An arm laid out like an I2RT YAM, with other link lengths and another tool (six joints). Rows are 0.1 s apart.
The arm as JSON. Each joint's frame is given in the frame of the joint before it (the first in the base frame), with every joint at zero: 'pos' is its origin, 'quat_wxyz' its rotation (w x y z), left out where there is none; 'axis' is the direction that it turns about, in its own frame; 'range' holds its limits. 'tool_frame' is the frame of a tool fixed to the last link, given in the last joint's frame.
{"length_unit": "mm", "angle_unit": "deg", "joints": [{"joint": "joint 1", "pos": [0.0, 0.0, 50.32], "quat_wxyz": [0.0, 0.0, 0.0, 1.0], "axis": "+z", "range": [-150.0, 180.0]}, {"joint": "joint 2", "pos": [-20.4, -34.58, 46.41], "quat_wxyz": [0.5, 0.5, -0.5, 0.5], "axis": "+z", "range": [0.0, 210.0]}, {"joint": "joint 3", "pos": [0.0, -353.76, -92.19], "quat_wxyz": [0.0, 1.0, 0.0, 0.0], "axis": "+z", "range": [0.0, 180.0]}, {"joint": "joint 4", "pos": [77.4, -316.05, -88.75], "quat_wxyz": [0.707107, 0.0, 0.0, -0.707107], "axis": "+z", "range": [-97.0, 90.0]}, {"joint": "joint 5", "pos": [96.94, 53.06, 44.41], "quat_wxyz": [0.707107, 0.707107, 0.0, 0.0], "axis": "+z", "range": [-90.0, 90.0]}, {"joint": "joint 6", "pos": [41.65, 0.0, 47.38], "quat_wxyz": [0.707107, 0.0, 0.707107, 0.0], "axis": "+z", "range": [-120.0, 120.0]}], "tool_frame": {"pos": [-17.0, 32.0, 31.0], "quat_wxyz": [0.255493, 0.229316, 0.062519, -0.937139]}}
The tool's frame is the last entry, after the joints.
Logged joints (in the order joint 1, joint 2, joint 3, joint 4, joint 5, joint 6), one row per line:
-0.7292 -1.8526 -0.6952 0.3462 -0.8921 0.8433
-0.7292 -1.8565 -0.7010 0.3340 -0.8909 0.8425
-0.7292 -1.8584 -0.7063 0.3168 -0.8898 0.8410
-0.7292 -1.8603 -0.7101 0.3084 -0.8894 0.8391
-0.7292 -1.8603 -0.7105 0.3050 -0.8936 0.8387
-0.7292 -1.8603 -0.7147 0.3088 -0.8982 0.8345
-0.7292 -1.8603 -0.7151 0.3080 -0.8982 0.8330
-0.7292 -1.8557 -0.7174 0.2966 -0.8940 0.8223
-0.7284 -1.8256 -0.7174 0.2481 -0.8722 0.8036
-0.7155 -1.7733 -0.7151 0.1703 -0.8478 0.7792
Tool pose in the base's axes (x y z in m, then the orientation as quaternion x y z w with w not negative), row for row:
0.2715 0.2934 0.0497 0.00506 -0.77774 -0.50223 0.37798
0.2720 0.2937 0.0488 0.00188 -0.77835 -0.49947 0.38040
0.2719 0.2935 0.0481 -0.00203 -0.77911 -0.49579 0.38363
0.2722 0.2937 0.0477 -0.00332 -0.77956 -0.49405 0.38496
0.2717 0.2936 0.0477 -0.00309 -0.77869 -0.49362 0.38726
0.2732 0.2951 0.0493 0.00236 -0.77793 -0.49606 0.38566
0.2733 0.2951 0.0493 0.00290 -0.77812 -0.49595 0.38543
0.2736 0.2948 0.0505 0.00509 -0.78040 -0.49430 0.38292
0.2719 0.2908 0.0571 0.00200 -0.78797 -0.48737 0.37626
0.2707 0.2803 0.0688 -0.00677 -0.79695 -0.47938 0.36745
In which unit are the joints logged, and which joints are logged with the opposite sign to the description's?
The joints are logged in radians. Opposite sign: joint 1, joint 2, joint 3.
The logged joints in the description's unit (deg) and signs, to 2 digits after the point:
41.78 106.15 39.83 19.84 -51.11 48.32
41.78 106.37 40.16 19.14 -51.04 48.27
41.78 106.48 40.47 18.15 -50.98 48.19
41.78 106.59 40.69 17.67 -50.96 48.08
41.78 106.59 40.71 17.48 -51.20 48.05
41.78 106.59 40.95 17.69 -51.46 47.81
41.78 106.59 40.97 17.65 -51.46 47.73
41.78 106.32 41.10 16.99 -51.22 47.11
41.73 104.60 41.10 14.22 -49.97 46.04
41.00 101.60 40.97 9.76 -48.58 44.64

